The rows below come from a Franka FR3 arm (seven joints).
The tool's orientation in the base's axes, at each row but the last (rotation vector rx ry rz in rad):
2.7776 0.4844 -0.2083
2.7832 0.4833 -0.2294
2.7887 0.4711 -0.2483
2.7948 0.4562 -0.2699
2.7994 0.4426 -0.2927
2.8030 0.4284 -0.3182
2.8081 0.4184 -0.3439
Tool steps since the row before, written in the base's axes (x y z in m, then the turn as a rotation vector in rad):
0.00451 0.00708 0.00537 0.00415 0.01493 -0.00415
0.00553 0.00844 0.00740 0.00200 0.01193 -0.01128
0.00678 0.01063 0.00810 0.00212 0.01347 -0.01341
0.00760 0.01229 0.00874 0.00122 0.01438 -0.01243
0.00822 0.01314 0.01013 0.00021 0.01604 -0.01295
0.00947 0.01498 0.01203 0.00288 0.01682 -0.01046
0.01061 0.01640 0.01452 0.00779 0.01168 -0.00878
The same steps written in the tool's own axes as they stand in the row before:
0.00532 -0.00324 -0.00777 0.00924 -0.01304 -0.00137
0.00617 -0.00362 -0.01027 0.00780 -0.01304 0.00653
0.00766 -0.00510 -0.01183 0.00883 -0.01495 0.00803
0.00853 -0.00633 -0.01313 0.00802 -0.01582 0.00694
0.00874 -0.00671 -0.01488 0.00765 -0.01780 0.00706
0.00958 -0.00770 -0.01754 0.00970 -0.01704 0.00403
0.00998 -0.00826 -0.02060 0.01253 -0.01037 0.00311

